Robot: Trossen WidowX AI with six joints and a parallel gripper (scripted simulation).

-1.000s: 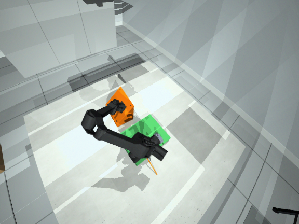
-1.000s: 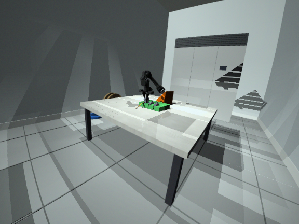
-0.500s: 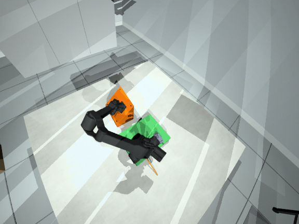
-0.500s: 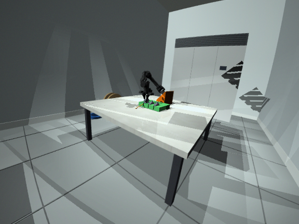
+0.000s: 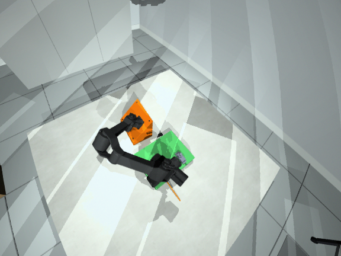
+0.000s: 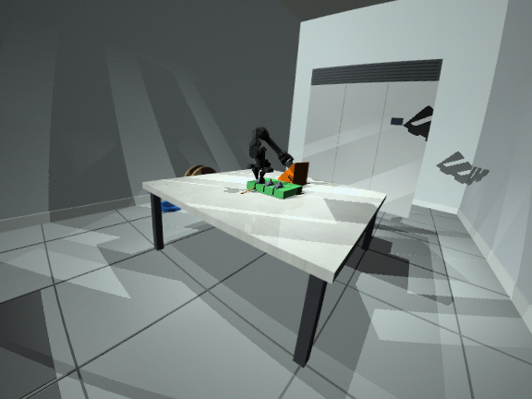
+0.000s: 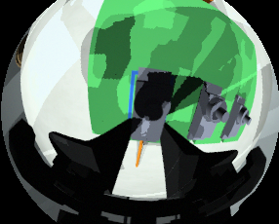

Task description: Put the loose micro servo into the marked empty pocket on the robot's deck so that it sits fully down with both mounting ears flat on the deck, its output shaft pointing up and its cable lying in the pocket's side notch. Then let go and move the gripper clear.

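Now: gripper tip 13 cm past the green robot deck, 7 cm to the right of it and 4 cm above it.
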